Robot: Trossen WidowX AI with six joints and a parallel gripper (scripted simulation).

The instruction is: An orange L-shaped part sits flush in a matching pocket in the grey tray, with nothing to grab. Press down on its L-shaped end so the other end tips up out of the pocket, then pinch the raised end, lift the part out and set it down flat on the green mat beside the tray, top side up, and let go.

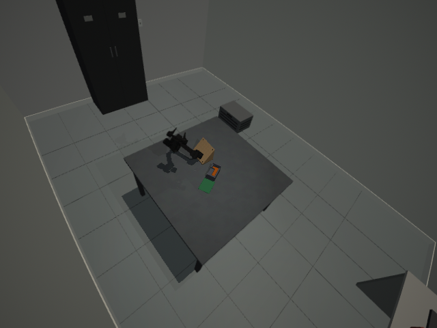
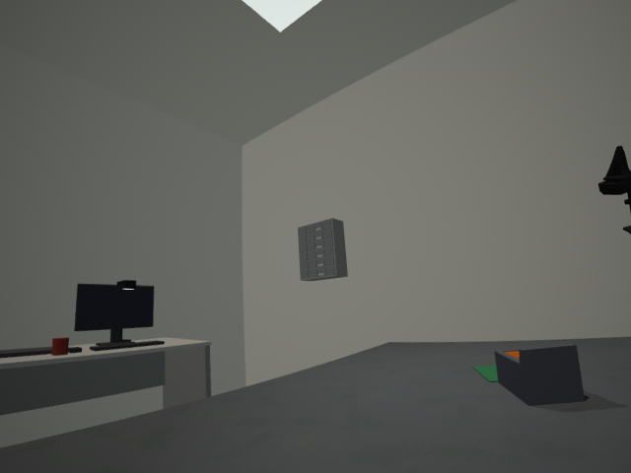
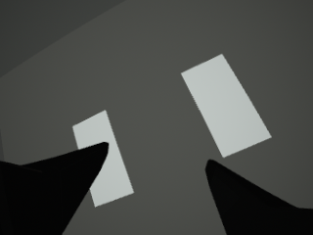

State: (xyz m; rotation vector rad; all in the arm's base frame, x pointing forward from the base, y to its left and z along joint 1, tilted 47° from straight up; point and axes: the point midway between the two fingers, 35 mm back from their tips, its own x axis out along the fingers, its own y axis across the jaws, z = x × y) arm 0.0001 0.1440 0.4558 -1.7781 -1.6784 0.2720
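Right now the orange L-shaped part is 44 cm below my gripper tip, 30 cm ahead of it and 19 cm to the left of it. The rest, counted from my gripper tip: green mat: 50 cm below, 36 cm ahead, 4 cm to the left.
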